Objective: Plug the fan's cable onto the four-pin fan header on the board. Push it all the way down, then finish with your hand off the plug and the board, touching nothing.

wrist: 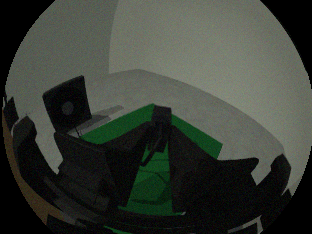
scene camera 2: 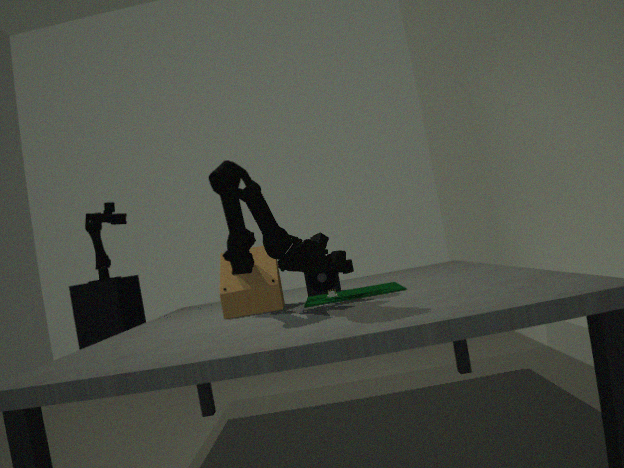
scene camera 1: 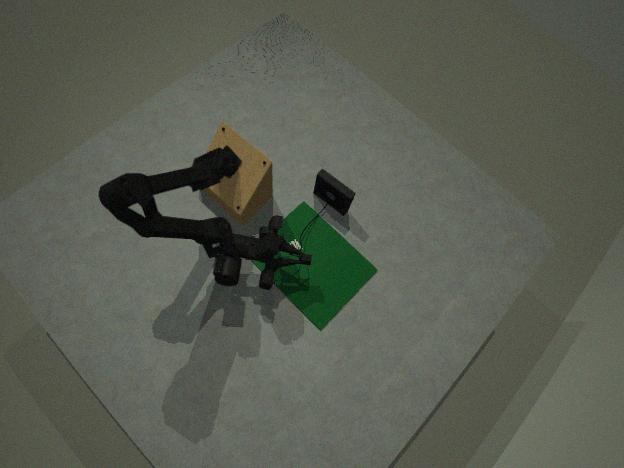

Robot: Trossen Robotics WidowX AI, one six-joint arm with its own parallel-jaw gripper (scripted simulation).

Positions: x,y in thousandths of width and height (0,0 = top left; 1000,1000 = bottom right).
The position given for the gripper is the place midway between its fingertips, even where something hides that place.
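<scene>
You can see the gripper in scene camera 1 (486,552) and in scene camera 2 (554,565), and the gripper's there in the wrist view (511,545) as well.
</scene>
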